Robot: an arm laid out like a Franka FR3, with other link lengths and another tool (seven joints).
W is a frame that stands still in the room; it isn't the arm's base.
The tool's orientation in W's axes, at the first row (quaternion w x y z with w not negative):
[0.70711 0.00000 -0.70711 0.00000]
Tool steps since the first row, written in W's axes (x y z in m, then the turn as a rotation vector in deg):
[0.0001 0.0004 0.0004 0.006 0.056 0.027]
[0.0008 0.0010 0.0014 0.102 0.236 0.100]
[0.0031 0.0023 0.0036 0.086 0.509 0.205]
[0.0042 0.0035 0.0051 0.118 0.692 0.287]
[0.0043 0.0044 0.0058 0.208 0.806 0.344]
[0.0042 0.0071 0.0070 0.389 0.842 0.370]
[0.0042 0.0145 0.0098 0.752 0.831 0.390]
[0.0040 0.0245 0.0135 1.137 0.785 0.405]
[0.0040 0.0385 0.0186 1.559 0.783 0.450]
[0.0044 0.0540 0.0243 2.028 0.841 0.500]
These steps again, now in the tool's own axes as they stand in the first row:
[0.0004 0.0004 -0.0001 0.027 0.056 -0.006]
[0.0014 0.0010 -0.0008 0.100 0.236 -0.102]
[0.0036 0.0023 -0.0031 0.205 0.509 -0.086]
[0.0051 0.0035 -0.0042 0.287 0.692 -0.118]
[0.0058 0.0044 -0.0043 0.344 0.806 -0.208]
[0.0070 0.0071 -0.0042 0.370 0.842 -0.389]
[0.0098 0.0145 -0.0042 0.390 0.831 -0.752]
[0.0135 0.0245 -0.0040 0.405 0.785 -1.137]
[0.0186 0.0385 -0.0040 0.450 0.783 -1.559]
[0.0243 0.0540 -0.0044 0.500 0.841 -2.028]

